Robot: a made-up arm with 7 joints.
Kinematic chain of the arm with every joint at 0, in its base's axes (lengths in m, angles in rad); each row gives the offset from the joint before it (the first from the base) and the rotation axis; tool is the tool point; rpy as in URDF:
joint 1: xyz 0 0 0.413 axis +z
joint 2: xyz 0 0 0 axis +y
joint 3: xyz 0 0 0.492 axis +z
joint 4: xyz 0.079 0 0 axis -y
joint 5: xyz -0.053 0 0.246 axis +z
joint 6: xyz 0 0 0 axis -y
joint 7: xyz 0.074 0 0 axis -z
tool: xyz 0 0 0 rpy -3.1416 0 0
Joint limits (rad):
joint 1: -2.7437..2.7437
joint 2: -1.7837..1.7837
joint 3: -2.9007..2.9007
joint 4: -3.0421..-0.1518
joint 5: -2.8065..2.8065
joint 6: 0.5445..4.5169
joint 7: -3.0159..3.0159
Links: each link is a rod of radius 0.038 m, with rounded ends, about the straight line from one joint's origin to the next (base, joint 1, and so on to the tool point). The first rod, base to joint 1, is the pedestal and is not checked.
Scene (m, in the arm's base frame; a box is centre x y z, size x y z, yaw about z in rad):
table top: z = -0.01
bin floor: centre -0.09 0.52 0 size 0.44 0.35 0.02 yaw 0.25
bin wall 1: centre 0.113 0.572 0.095 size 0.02 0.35 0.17 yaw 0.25
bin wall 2: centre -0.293 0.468 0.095 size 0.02 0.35 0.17 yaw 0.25
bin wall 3: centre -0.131 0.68 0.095 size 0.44 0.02 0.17 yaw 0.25
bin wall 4: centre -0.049 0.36 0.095 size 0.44 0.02 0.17 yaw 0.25
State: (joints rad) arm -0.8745 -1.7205 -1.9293 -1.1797 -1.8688 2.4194 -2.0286
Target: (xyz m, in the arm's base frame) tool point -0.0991 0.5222 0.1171
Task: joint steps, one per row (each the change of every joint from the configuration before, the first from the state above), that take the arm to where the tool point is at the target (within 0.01 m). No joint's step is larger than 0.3 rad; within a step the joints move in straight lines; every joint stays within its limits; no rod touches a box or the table.
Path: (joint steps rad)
1: -0.2741 0.0808 -0.0993 -0.1869 -0.0510 0.0494 0.0000
2: -0.2741 0.0808 -0.0993 -0.1870 -0.0510 0.0493 0.0000
3: -0.2741 0.0808 -0.0993 -0.1869 -0.0510 0.0494 0.0000
4: -0.2741 0.0808 -0.0993 -0.1870 -0.0510 0.0494 0.0000
5: 0.0532 -0.2611 -0.1471 0.2310 0.0415 -0.0740 0.0000

